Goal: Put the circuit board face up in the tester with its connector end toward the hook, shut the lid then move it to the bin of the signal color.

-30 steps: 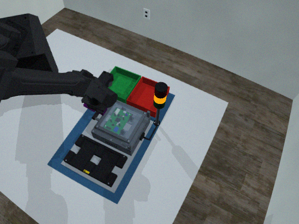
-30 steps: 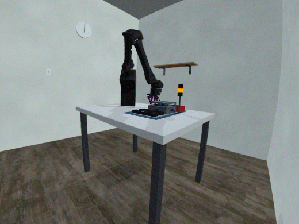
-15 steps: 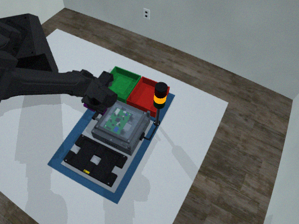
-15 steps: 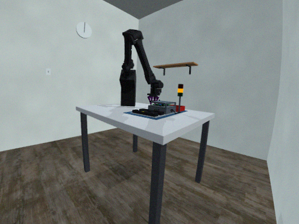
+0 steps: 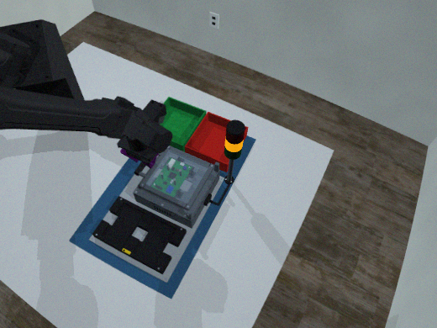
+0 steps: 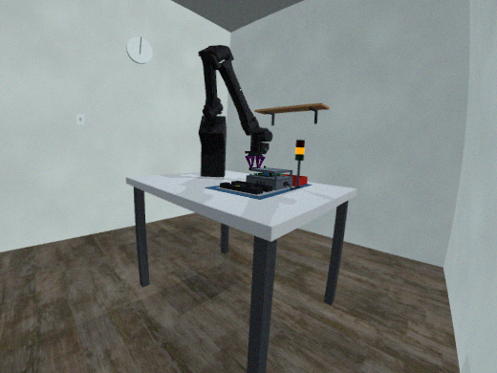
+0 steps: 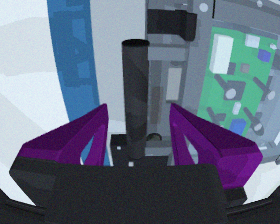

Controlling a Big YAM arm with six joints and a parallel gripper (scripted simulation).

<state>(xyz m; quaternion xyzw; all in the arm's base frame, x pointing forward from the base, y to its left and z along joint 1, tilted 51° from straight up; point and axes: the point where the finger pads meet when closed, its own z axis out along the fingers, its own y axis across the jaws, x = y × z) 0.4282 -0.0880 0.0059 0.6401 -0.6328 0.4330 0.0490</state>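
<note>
Now: the black latch hook 3 cm ahead of my hand, 6 cm to the left of it and 1 cm below it. The rest, counted from my hand: green circuit board (8 cm ahead, 1 cm to the right, 2 cm below); tester lid (8 cm ahead, 1 cm to the right, 1 cm below); green bin (2 cm ahead, 21 cm to the left, 8 cm below).
</note>
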